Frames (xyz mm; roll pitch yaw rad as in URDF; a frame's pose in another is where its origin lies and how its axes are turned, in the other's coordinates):
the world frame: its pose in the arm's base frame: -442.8 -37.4 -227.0 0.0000 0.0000 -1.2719
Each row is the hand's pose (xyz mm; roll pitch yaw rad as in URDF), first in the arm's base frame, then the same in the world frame.
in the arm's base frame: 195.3 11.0 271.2 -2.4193 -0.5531 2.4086
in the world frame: 141.6 624.1 498.2 -2.4193 -0.5531 -2.6027
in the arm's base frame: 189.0 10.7 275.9 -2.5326 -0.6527 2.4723
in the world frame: 140.1 618.0 502.9 -2.5326 -0.6527 -2.5390
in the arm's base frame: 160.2 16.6 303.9 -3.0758 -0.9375 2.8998
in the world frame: 126.0 592.2 530.9 -3.0758 -0.9375 -2.1115
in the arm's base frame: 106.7 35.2 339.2 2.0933 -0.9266 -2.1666
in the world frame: 92.4 546.5 566.2 2.0933 -0.9266 -0.8947
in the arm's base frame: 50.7 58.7 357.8 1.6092 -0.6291 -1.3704
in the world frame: 53.5 499.9 584.8 1.6092 -0.6291 -0.0985
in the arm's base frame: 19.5 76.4 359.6 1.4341 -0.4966 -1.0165
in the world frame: 27.4 475.3 586.6 1.4341 -0.4966 0.2554
